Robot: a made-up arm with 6 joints. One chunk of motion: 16 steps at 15 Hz.
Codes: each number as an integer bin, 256 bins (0 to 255) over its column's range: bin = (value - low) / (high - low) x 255, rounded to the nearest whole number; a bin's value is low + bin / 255 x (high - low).
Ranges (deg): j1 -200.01..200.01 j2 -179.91..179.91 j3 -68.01..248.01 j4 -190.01..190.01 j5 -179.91..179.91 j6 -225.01..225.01
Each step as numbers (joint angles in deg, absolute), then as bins.
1 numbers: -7.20 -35.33 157.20 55.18 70.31 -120.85
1 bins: 123 102 182 165 177 59
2 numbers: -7.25 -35.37 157.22 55.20 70.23 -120.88
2 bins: 123 102 182 165 177 59
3 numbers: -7.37 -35.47 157.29 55.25 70.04 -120.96
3 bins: 123 102 182 165 177 59
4 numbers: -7.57 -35.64 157.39 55.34 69.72 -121.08
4 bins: 123 102 182 165 177 59
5 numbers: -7.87 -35.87 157.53 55.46 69.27 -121.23
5 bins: 122 102 182 165 177 59
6 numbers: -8.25 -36.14 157.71 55.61 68.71 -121.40
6 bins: 122 102 182 165 176 59
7 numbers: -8.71 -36.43 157.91 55.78 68.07 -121.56
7 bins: 122 102 182 165 176 59
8 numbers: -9.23 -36.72 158.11 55.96 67.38 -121.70
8 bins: 122 101 182 165 175 59
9 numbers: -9.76 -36.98 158.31 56.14 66.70 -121.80
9 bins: 121 101 183 165 175 58
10 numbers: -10.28 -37.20 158.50 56.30 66.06 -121.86
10 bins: 121 101 183 165 174 58
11 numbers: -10.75 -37.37 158.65 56.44 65.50 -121.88
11 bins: 121 101 183 165 174 58
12 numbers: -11.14 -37.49 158.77 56.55 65.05 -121.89
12 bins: 120 101 183 165 174 58
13 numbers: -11.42 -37.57 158.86 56.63 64.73 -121.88
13 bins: 120 101 183 165 173 58
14 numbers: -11.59 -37.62 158.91 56.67 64.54 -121.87
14 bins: 120 101 183 166 173 58
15 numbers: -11.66 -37.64 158.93 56.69 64.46 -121.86
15 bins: 120 101 183 166 173 58
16 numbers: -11.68 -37.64 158.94 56.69 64.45 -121.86
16 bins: 120 101 183 166 173 58
